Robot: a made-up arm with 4 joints.
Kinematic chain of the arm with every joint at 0, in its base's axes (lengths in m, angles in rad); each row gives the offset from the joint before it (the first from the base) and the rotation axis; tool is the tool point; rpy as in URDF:
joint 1: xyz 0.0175 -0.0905 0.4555 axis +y
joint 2: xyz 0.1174 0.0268 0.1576 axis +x
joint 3: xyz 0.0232 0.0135 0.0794 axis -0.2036 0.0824 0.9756
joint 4: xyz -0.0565 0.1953 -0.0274 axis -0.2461 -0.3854 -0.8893
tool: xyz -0.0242 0.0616 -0.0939 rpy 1.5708 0 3.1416
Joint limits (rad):
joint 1: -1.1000..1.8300
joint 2: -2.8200..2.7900
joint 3: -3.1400..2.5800
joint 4: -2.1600..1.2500
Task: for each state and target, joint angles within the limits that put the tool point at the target. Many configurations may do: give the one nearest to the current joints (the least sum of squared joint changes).
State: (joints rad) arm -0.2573 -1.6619 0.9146 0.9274
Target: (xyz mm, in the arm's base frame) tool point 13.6 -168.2 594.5
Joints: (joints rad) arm 0.2761 -2.1784 1.1196 1.0500
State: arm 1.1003 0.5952 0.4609 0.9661
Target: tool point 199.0 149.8 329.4
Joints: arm 1.6241 0.3705 0.1591 1.1775
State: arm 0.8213 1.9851 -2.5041 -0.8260
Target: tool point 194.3 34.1 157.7
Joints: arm 0.9358 2.4567 -2.9137 -0.6105
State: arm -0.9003 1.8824 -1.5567 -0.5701
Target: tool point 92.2 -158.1 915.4
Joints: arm -1.0324 2.0133 -1.9339 -0.5155
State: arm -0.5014 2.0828 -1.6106 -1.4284
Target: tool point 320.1 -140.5 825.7
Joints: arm -0.0913 1.5009 -1.6129 -1.4349
